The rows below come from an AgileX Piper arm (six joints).
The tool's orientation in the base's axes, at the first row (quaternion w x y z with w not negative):
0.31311 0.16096 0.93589 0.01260
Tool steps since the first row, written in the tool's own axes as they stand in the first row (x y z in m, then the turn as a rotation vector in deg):
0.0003 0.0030 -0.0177 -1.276 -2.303 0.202
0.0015 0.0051 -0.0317 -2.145 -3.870 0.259
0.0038 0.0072 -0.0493 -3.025 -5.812 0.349
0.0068 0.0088 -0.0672 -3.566 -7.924 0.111
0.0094 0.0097 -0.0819 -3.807 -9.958 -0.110
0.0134 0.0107 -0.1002 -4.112 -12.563 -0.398
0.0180 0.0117 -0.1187 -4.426 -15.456 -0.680
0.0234 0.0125 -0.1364 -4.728 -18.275 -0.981
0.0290 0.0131 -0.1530 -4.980 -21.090 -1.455
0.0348 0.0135 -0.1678 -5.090 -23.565 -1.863
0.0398 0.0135 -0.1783 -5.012 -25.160 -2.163
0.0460 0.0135 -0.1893 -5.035 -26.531 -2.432
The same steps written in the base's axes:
-0.0098 0.0043 0.0144 0.403 -2.593 0.294
-0.0183 0.0077 0.0252 0.631 -4.351 0.559
-0.0298 0.0118 0.0383 0.776 -6.471 0.757
-0.0422 0.0156 0.0511 0.423 -8.622 1.001
-0.0526 0.0184 0.0616 -0.123 -10.607 1.066
-0.0661 0.0220 0.0741 -0.828 -13.149 1.150
-0.0802 0.0258 0.0864 -1.607 -15.966 1.200
-0.0944 0.0296 0.0975 -2.385 -18.708 1.267
-0.1083 0.0332 0.1077 -3.301 -21.418 1.445
-0.1212 0.0365 0.1163 -4.185 -23.766 1.529
-0.1312 0.0389 0.1218 -4.889 -25.231 1.526
-0.1423 0.0416 0.1270 -5.432 -26.517 1.585

